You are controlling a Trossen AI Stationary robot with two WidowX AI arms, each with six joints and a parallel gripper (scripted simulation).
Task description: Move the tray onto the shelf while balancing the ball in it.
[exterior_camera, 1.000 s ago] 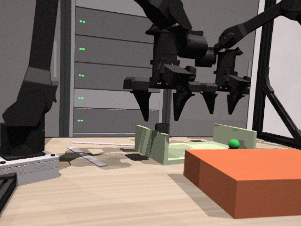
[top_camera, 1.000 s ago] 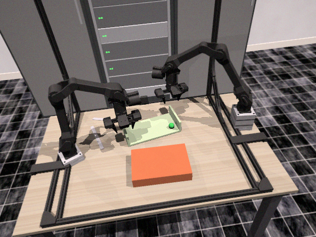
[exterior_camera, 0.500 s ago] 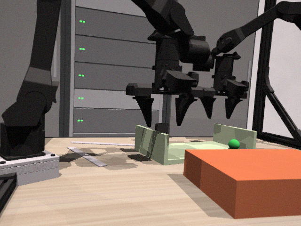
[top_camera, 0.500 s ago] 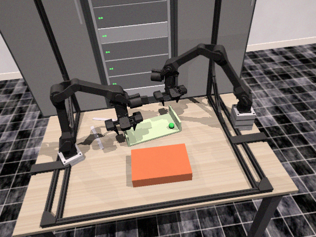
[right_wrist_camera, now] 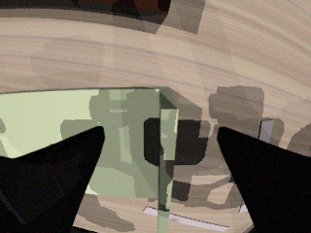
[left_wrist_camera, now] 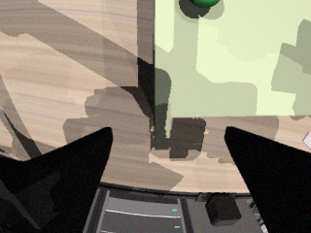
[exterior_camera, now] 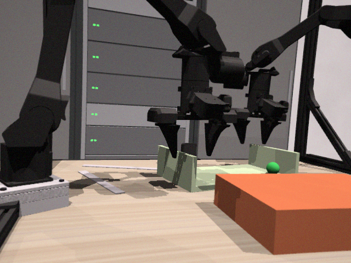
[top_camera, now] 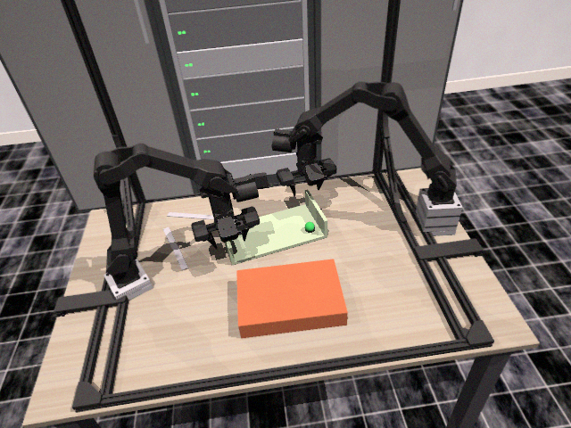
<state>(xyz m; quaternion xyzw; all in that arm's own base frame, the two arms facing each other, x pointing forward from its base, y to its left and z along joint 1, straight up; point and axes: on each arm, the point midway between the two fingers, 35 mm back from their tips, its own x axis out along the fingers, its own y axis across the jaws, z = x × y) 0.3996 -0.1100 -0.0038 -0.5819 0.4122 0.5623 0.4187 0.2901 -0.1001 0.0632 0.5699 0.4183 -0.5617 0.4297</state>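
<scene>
Now: left hand 11 cm short of the green ball, 8 cm above it and 2 cm to the left of it. Round my left hand: shelf 37 cm ahead, 14 cm to the right, 6 cm below; then pale green tray 14 cm to the right, 9 cm below, 8 cm ahead.
</scene>
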